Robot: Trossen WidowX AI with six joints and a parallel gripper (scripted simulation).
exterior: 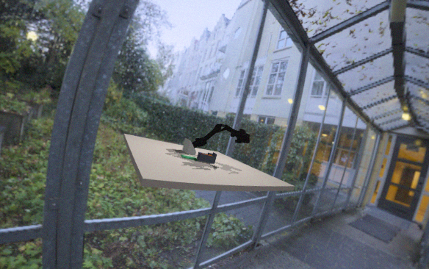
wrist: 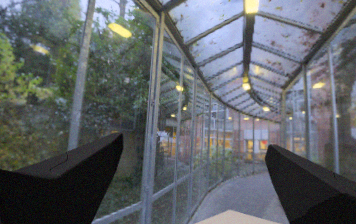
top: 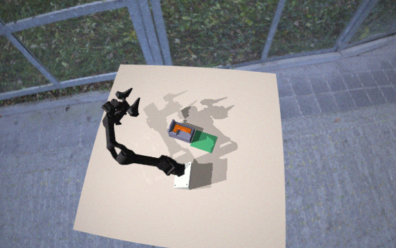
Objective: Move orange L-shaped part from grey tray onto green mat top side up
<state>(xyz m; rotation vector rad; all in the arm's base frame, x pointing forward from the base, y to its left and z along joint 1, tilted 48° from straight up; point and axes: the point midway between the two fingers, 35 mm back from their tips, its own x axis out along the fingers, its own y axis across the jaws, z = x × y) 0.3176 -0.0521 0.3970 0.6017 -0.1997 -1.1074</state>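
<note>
The orange L-shaped part is 300 mm below my gripper tip, 220 mm to the right of it and 110 mm behind it. From my gripper tip the other things lie so: green mat: 370 mm to the right, 360 mm below, 170 mm behind.
</note>
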